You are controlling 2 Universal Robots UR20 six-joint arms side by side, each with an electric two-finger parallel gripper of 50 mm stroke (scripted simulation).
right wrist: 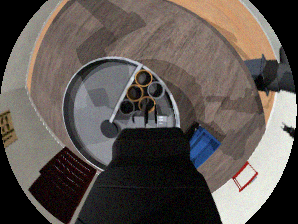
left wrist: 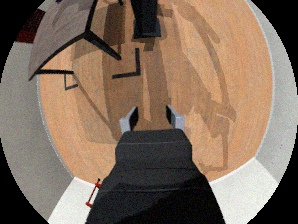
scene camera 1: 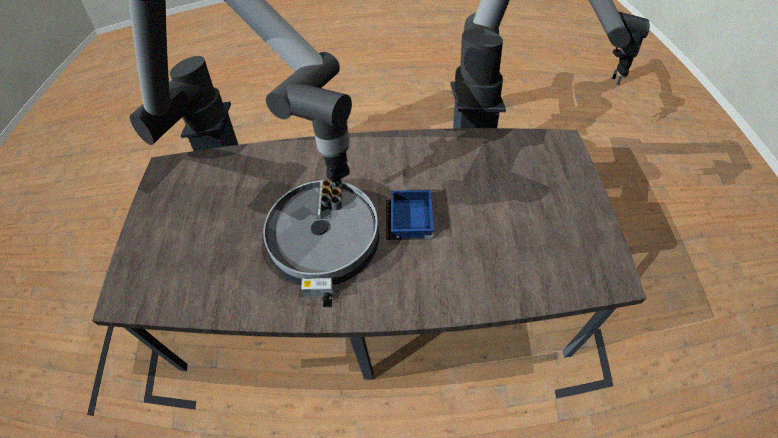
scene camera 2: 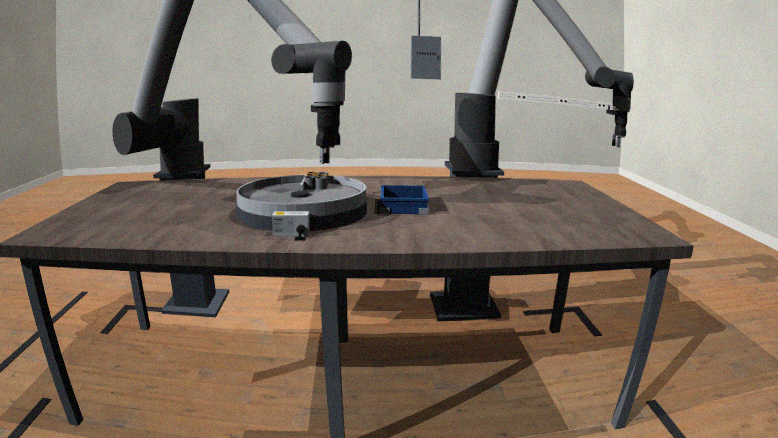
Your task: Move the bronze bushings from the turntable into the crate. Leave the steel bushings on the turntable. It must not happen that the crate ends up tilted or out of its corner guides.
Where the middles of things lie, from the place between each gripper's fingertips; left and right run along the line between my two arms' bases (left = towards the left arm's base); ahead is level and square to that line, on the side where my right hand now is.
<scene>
Now: right hand (scene camera 2: 324, 163) 260 mm to the right of the blue crate (scene camera 1: 411, 210), 120 mm above it and 80 mm short of it.
My left hand is 123 cm to the left of the blue crate, 78 cm short of it and 14 cm above it.
</scene>
